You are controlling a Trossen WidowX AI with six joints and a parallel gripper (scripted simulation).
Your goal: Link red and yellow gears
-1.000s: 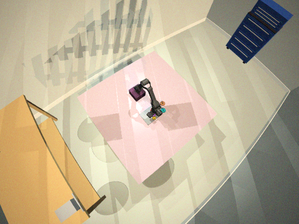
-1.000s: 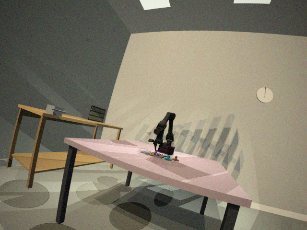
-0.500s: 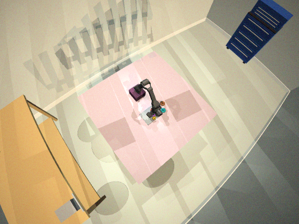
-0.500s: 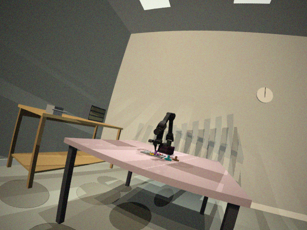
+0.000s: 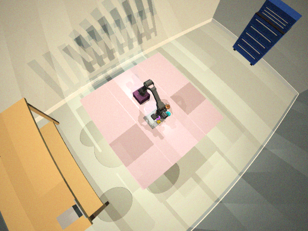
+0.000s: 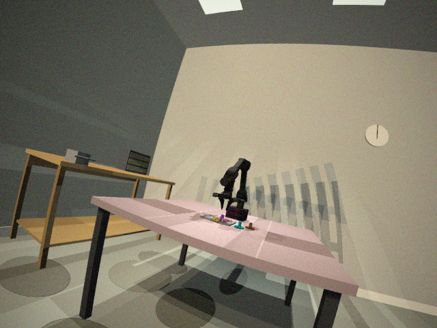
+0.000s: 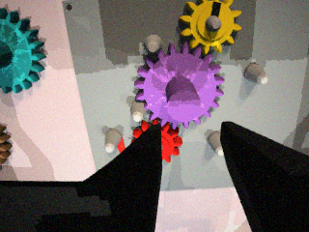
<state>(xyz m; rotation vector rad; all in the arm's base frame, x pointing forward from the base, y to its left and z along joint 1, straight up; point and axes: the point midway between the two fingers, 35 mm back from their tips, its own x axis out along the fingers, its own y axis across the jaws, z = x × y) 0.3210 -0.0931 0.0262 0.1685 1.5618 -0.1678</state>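
Now: the purple gear 5 cm below my gripper tip. Also, from my gripper tip: red gear: 6 cm below, 4 cm behind, 3 cm to the left; yellow gear: 6 cm below, 4 cm ahead, 3 cm to the right; teal gear: 12 cm to the left, 6 cm below, 6 cm ahead.
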